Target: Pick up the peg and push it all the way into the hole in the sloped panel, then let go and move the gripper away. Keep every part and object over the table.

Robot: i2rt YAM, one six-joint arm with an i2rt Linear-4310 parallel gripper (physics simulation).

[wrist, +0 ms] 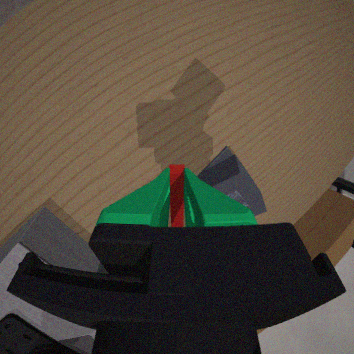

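My gripper has two green fingers and is shut on the red peg, a narrow bar held upright in the view, its far end level with the fingertips. A dark grey block with slanted faces stands on the table just right of the fingertips, partly hidden by the right finger and in shadow. It may be the sloped panel; I cannot make out a hole in it. The peg's lower part is hidden by the gripper body.
The round-edged wooden table carries the gripper's shadow ahead of the fingers. Another grey piece shows at lower left, partly behind the gripper body. A brown wooden surface and a dark object are at the right.
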